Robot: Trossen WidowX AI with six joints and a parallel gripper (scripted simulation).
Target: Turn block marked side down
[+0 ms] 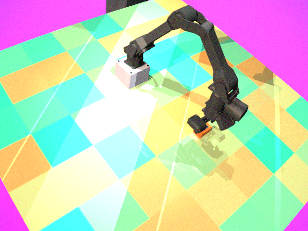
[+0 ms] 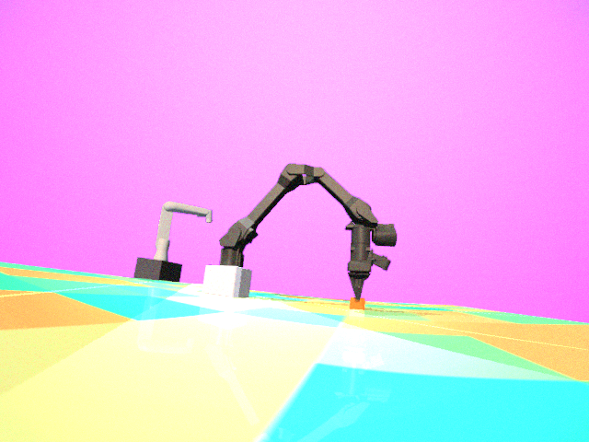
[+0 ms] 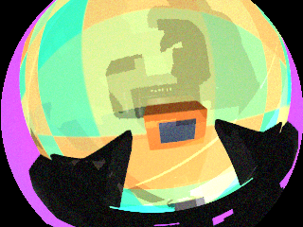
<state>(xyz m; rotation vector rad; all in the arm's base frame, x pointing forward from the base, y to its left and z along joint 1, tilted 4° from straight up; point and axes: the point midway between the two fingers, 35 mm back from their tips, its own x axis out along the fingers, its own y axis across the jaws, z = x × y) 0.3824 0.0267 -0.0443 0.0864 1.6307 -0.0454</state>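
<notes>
My gripper tip is now right at the orange block.
</notes>
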